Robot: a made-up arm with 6 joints.
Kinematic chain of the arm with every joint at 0, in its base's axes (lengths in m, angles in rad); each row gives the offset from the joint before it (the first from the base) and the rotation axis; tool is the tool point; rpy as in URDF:
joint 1: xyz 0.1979 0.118 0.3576 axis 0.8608 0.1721 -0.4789
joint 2: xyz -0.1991 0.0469 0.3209 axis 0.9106 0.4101 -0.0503
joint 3: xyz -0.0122 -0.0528 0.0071 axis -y
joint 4: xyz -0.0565 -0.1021 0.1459 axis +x
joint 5: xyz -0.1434 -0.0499 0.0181 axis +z
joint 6: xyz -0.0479 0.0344 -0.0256 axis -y
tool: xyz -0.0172 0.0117 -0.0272 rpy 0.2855 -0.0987 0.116
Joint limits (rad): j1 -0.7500..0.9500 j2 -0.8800..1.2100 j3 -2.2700..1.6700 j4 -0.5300..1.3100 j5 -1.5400..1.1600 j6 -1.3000..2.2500
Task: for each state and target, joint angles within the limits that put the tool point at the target. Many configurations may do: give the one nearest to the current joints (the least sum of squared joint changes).
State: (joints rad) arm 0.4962 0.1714 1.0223 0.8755 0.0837 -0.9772
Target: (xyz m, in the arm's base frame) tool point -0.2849 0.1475 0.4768
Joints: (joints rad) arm 0.1083 0.6170 1.2284 0.8122 0.2270 -1.0588
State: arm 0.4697 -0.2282 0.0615 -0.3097 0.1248 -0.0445
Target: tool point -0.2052 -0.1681 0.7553
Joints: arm 0.5938 0.4014 -0.3471 -0.3202 -0.2493 0.1485
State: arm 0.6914 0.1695 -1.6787 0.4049 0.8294 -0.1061
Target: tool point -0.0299 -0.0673 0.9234
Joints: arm -0.0570 0.2664 -1.1725 0.7042 0.9616 0.0334
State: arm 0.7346 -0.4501 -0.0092 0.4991 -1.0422 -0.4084
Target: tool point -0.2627 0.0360 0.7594
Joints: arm 0.4417 -0.6093 0.2875 0.5330 -0.7949 -0.4628
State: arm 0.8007 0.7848 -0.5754 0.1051 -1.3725 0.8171
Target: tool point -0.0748 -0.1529 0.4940
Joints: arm 0.8705 1.1285 -0.8744 0.0777 -1.4706 0.8472
